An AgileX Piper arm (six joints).
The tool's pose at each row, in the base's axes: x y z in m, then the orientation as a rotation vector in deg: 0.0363, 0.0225, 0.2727, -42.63, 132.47, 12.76; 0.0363, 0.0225, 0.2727, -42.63, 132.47, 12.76; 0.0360, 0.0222, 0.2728, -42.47, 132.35, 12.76; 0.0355, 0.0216, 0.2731, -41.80, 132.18, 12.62; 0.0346, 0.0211, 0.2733, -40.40, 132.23, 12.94; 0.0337, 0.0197, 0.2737, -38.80, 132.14, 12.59; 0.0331, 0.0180, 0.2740, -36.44, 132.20, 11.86; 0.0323, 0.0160, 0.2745, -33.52, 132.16, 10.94; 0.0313, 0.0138, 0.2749, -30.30, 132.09, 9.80; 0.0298, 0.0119, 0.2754, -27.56, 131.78, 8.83; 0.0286, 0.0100, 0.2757, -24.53, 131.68, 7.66; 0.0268, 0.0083, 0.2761, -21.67, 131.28, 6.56; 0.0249, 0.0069, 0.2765, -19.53, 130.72, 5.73; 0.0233, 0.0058, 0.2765, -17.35, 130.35, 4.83; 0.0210, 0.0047, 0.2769, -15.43, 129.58, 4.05; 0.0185, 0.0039, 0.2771, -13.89, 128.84, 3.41
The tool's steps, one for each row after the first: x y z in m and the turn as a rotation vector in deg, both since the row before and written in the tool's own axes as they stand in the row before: 0.0000, 0.0000, 0.0000, 0.00, 0.00, 0.00; 0.0002, -0.0001, -0.0003, 0.07, -0.16, 0.07; 0.0004, -0.0002, -0.0007, 0.35, -0.32, 0.36; 0.0006, 0.0001, -0.0008, 0.23, -0.38, 1.04; 0.0009, -0.0007, -0.0013, 0.79, -0.46, 0.95; 0.0009, -0.0011, -0.0011, 1.29, -0.44, 1.40; 0.0009, -0.0013, -0.0015, 1.62, -0.61, 1.72; 0.0011, -0.0015, -0.0016, 1.88, -0.63, 1.87; 0.0012, -0.0011, -0.0019, 1.63, -0.73, 1.55; 0.0011, -0.0013, -0.0015, 1.85, -0.52, 1.75; 0.0013, -0.0010, -0.0019, 1.77, -0.74, 1.61; 0.0013, -0.0008, -0.0019, 1.35, -0.78, 1.17; 0.0013, -0.0006, -0.0014, 1.41, -0.56, 1.22; 0.0014, -0.0005, -0.0021, 1.26, -0.91, 1.03; 0.0016, -0.0002, -0.0021, 1.03, -0.84, 0.81
